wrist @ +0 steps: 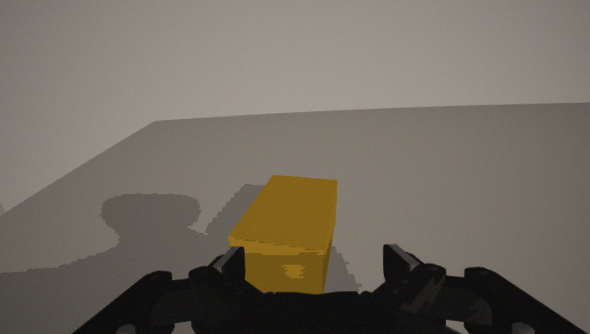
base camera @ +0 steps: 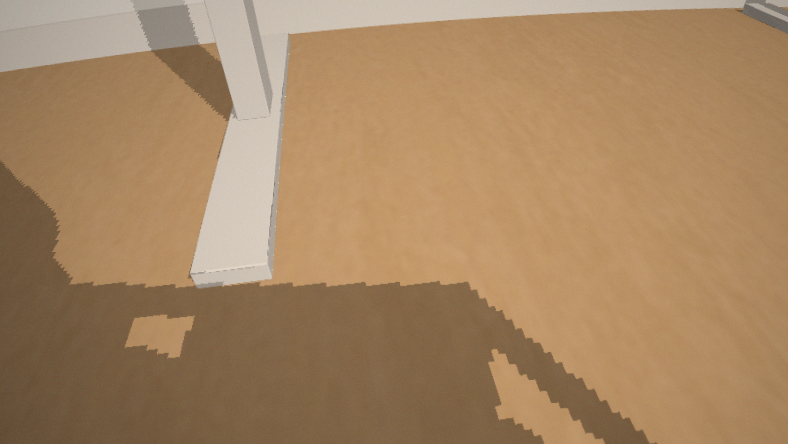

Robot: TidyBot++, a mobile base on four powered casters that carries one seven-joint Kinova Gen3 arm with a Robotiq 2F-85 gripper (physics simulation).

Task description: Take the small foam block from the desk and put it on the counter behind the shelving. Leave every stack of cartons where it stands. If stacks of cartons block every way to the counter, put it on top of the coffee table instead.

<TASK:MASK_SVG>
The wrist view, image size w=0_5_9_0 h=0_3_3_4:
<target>my gripper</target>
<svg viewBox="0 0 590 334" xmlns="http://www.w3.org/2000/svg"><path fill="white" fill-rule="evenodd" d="M588 333L492 270L483 267L469 267L464 269L464 277L448 276L444 267L433 263L425 264L413 254L405 252L397 244L384 244L383 273L385 282L373 292L363 291L358 294L358 291L324 294L299 292L263 293L245 280L244 247L231 247L225 254L216 257L208 266L201 266L191 270L188 273L189 278L172 280L172 273L169 271L155 271L145 275L72 334L171 334L175 328L175 323L191 321L191 327L195 334L461 334L447 327L446 320L464 322L464 328L469 334Z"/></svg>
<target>small yellow foam block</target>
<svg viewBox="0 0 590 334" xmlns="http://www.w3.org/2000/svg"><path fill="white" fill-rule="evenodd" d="M273 175L228 235L230 248L244 247L245 280L260 291L323 294L336 221L337 180Z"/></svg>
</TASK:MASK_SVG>
